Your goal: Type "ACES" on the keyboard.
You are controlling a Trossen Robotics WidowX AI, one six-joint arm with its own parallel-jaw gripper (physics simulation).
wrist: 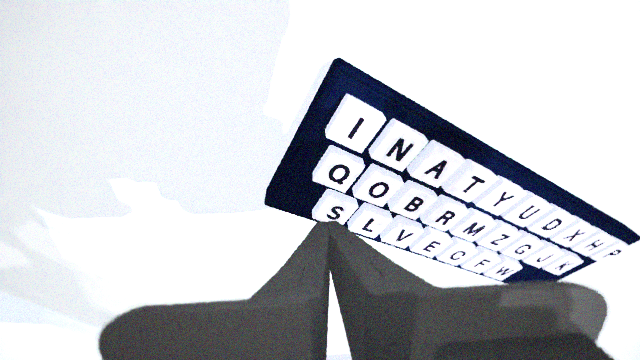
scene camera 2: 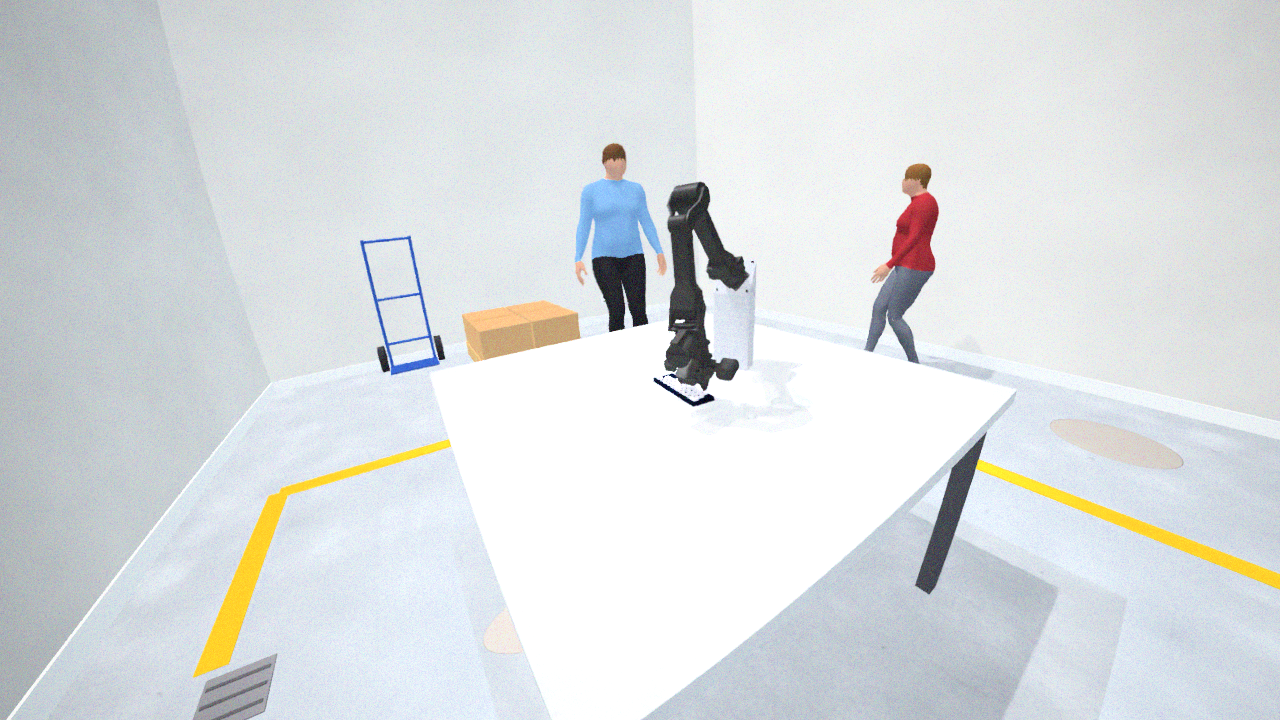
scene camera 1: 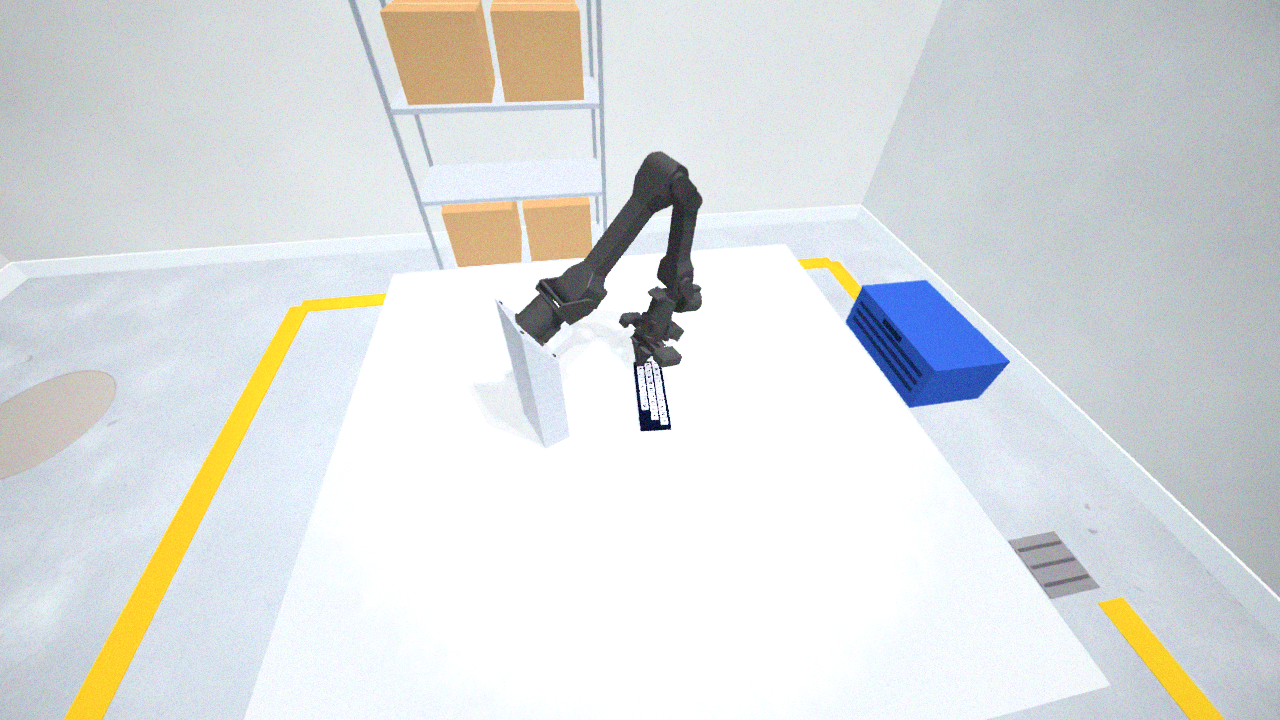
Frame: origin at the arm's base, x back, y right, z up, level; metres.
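Where they show: gripper, fingertip midpoint: (wrist: 326, 230) (scene camera 2: 705, 389) (scene camera 1: 638, 365); arm's base, origin of the base link: (scene camera 2: 735, 277) (scene camera 1: 528, 330).
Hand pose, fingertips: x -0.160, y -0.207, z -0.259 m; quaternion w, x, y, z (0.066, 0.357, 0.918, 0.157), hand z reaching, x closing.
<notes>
Things, the pixels of their top centre, and the offset from my fingertips. Level surfaces: height alone.
- dark blue keyboard, middle of its top: (wrist: 480, 231) (scene camera 1: 651, 390) (scene camera 2: 681, 385) dz -0.008, dx -0.048, dy +0.064 m
- white table, its level: dz -0.024 m
- S key, middle of its top: (wrist: 335, 212) dz -0.008, dx -0.005, dy +0.001 m
- E key, middle of its top: (wrist: 431, 246) dz -0.008, dx -0.024, dy +0.057 m
- C key, middle of its top: (wrist: 457, 255) dz -0.008, dx -0.031, dy +0.076 m
A dark blue keyboard (scene camera 1: 654, 426) (scene camera 2: 676, 391) (wrist: 300, 165) with white lettered keys lies flat on the white table (scene camera 1: 680, 555) (scene camera 2: 680, 519). My gripper (wrist: 326, 230) is shut and empty; its tips appear at the lower edge of the S key (wrist: 335, 211) in the wrist view. Whether they touch it I cannot tell. The A key (wrist: 436, 165) is in the row with I and N. The E key (wrist: 430, 247) and the C key (wrist: 455, 255) are in the same row as S, to the right of the fingertips. In the scene views the gripper is over one end of the keyboard.
A white upright panel (scene camera 1: 535, 385) (scene camera 2: 734, 322) stands beside the arm's base on the table. A blue box (scene camera 1: 930, 340), a shelf rack (scene camera 1: 501, 107), cardboard boxes (scene camera 2: 521, 331), a blue hand truck (scene camera 2: 399, 296) and two people (scene camera 2: 617, 219) (scene camera 2: 914, 232) are beyond the table.
</notes>
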